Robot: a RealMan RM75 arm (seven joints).
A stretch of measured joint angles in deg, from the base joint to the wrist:
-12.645, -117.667, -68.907, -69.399, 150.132, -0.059, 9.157
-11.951, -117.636, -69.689, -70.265, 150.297, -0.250, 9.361
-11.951, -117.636, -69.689, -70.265, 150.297, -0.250, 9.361
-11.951, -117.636, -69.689, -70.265, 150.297, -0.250, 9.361
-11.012, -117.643, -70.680, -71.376, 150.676, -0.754, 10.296
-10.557, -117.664, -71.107, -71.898, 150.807, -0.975, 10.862
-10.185, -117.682, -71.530, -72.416, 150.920, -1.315, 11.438
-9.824, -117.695, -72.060, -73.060, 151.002, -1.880, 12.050
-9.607, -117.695, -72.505, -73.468, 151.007, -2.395, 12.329
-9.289, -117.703, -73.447, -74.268, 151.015, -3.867, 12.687
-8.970, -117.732, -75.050, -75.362, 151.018, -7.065, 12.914
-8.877, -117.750, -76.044, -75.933, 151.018, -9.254, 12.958
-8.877, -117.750, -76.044, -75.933, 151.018, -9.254, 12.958
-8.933, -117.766, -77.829, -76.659, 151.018, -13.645, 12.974
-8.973, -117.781, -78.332, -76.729, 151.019, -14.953, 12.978
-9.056, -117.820, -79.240, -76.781, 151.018, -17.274, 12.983
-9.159, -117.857, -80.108, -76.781, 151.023, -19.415, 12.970
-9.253, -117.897, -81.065, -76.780, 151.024, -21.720, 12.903
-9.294, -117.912, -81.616, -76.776, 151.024, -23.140, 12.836
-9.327, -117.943, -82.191, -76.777, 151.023, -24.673, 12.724
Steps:
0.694, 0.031, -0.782, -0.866, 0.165, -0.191, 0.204
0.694, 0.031, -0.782, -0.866, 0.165, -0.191, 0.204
0.694, 0.031, -0.782, -0.866, 0.165, -0.191, 0.204
1.633, 0.024, -1.773, -1.977, 0.544, -0.695, 1.139
2.088, 0.003, -2.200, -2.499, 0.675, -0.916, 1.705
2.460, -0.015, -2.623, -3.017, 0.788, -1.256, 2.281
2.821, -0.028, -3.153, -3.661, 0.870, -1.821, 2.893
3.038, -0.028, -3.598, -4.069, 0.875, -2.336, 3.172
3.356, -0.036, -4.540, -4.869, 0.883, -3.808, 3.530
3.675, -0.065, -6.143, -5.963, 0.886, -7.006, 3.757
3.768, -0.083, -7.137, -6.534, 0.886, -9.195, 3.801
3.768, -0.083, -7.137, -6.534, 0.886, -9.195, 3.801
3.712, -0.099, -8.922, -7.260, 0.886, -13.586, 3.817
3.672, -0.114, -9.425, -7.330, 0.887, -14.894, 3.821
3.589, -0.153, -10.333, -7.382, 0.886, -17.215, 3.826
3.486, -0.190, -11.201, -7.382, 0.891, -19.356, 3.813
3.392, -0.230, -12.158, -7.381, 0.892, -21.661, 3.746
3.351, -0.245, -12.709, -7.377, 0.892, -23.081, 3.679
3.318, -0.276, -13.284, -7.378, 0.891, -24.614, 3.567

